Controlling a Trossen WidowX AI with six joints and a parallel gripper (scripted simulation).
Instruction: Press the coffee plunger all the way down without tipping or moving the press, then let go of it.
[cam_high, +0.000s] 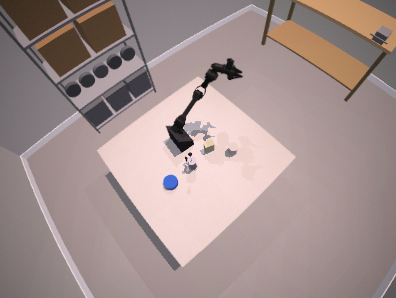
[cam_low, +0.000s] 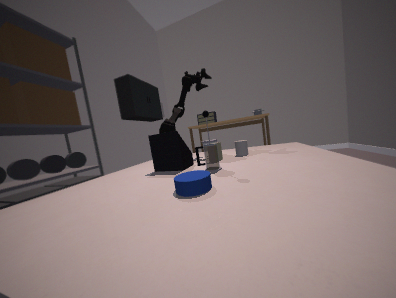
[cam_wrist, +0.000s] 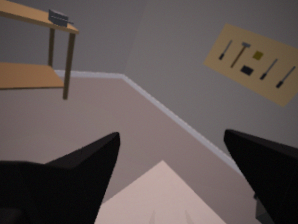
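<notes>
Right now my gripper tip is 590 mm to the left of the coffee press, 470 mm above it and 30 mm short of it. From my gripper tip the other things lie so: blue disc: 810 mm to the right, 580 mm below, 30 mm ahead.
</notes>
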